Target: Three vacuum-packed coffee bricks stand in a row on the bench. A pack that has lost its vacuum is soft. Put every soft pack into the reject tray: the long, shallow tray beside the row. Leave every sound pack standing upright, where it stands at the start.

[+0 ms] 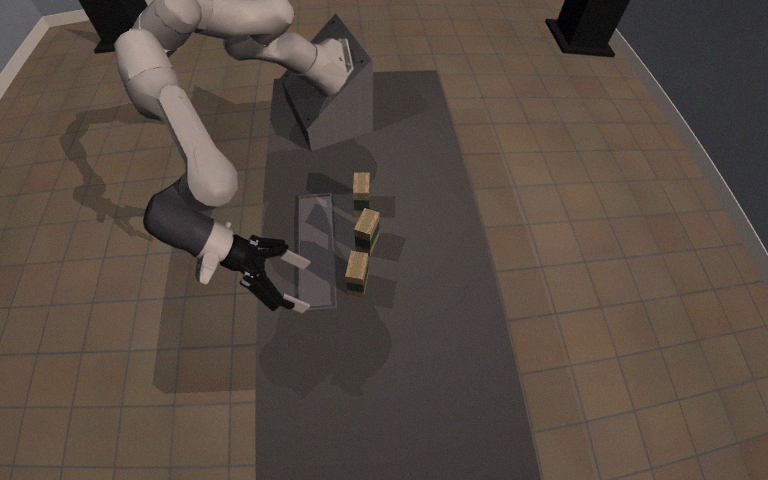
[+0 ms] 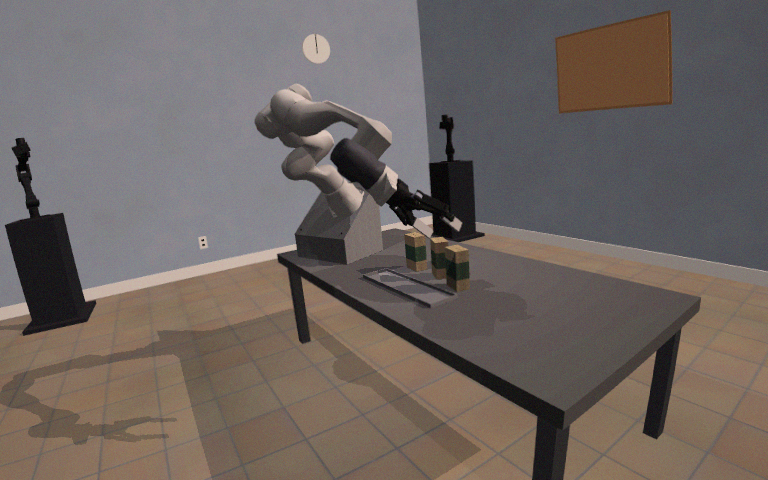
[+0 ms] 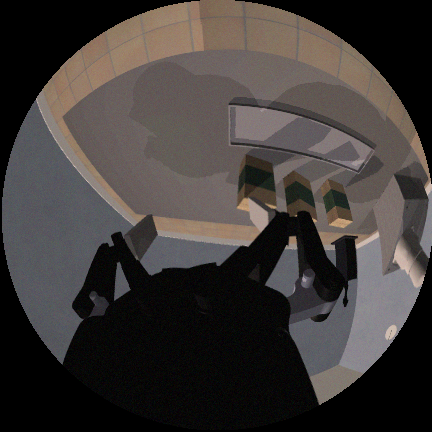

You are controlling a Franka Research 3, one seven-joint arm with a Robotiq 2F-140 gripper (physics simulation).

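Observation:
Three tan coffee packs with green bands stand upright in a row. The pack nearest the robot base (image 1: pixel 361 189) (image 2: pixel 415 251) (image 3: pixel 336 202) and the middle pack (image 1: pixel 367 229) (image 2: pixel 438 257) (image 3: pixel 299 195) stand apart from the pack farthest from the base (image 1: pixel 356 272) (image 2: pixel 457 267) (image 3: pixel 256 182). The middle one is turned a little. Softness cannot be told by sight. The long, shallow reject tray (image 1: pixel 320 283) (image 2: pixel 407 286) (image 3: pixel 250 125) lies beside the row and holds no pack. My gripper (image 1: pixel 300 281) (image 2: pixel 438 225) (image 3: pixel 199 216) is open and empty, raised above the bench on the tray's side.
The grey bench (image 1: pixel 396 384) (image 2: pixel 566 328) (image 3: pixel 100 130) carries the packs and tray. The arm's wedge-shaped base (image 1: pixel 345 113) (image 2: pixel 320 246) (image 3: pixel 387 215) stands at the bench's end. Black pedestals (image 2: pixel 42 266) (image 2: pixel 453 192) stand on the floor beyond it.

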